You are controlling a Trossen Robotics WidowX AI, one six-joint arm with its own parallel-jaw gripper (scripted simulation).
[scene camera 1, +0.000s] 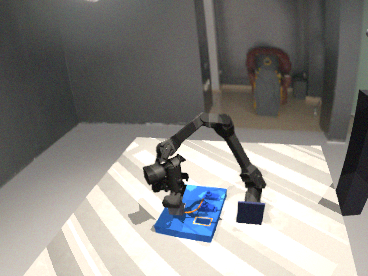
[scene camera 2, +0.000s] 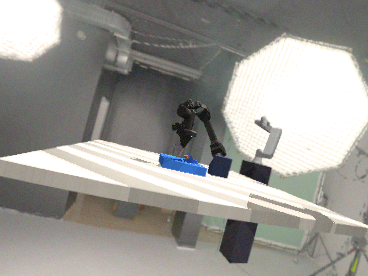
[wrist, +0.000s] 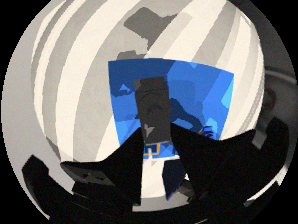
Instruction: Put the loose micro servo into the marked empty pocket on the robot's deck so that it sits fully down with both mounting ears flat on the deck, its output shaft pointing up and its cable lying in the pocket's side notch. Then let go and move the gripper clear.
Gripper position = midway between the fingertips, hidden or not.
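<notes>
My gripper (scene camera 1: pixel 178 205) (wrist: pixel 155 128) is visible, with a grey micro servo (wrist: pixel 152 98) and a blue robot deck (scene camera 1: pixel 179 226) (wrist: pixel 200 95).
</notes>
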